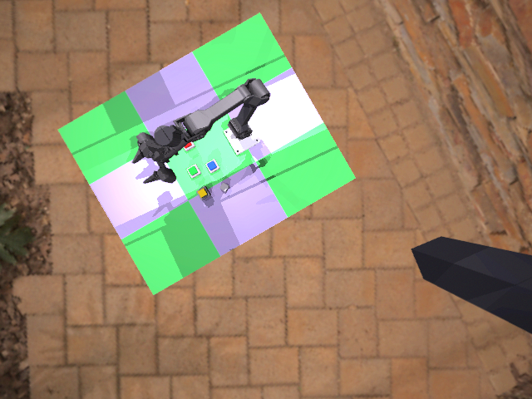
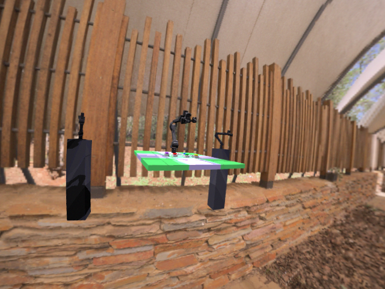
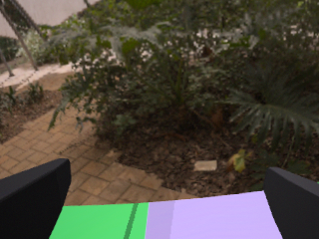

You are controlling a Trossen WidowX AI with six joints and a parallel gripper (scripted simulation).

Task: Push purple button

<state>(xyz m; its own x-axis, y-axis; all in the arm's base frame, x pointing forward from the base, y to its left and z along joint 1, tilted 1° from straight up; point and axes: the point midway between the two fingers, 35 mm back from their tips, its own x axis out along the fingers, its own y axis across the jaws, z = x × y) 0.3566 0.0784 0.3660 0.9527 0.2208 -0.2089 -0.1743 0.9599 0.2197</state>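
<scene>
The purple button lies 350 mm below my gripper tip, 210 mm to the right of it and 180 mm behind it. The rest, counted from my gripper tip: red button (350 mm below, 130 mm to the right, 120 mm behind); then yellow button (350 mm below, 110 mm to the left, 100 mm behind); then green button (350 mm below, 100 mm behind).
</scene>
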